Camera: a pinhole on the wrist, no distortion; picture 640 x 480 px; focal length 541.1 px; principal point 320.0 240.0 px. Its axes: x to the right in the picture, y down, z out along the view. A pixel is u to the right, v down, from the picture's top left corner.
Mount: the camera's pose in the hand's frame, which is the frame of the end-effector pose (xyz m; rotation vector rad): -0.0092 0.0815 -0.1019 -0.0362 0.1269 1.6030
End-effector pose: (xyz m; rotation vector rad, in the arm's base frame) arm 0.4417 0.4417 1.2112 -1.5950 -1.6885 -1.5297
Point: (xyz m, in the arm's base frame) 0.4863 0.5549 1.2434
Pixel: 113.2 71.4
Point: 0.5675 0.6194 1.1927
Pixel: 226.6 200.1
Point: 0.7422 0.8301 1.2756
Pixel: 380.5 110.1
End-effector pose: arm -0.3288 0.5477 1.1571 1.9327 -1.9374 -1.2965
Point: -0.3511 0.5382 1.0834
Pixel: outside the picture
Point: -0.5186 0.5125 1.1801
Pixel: 489.4 91.7
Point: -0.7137 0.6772 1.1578
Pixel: 515.1 305.9
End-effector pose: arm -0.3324 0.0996 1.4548 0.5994 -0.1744 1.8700
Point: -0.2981 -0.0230 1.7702
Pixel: 243.8 210.3
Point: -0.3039 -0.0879 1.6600
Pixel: 262.7 357.6
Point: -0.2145 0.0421 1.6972
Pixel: 68.4 207.9
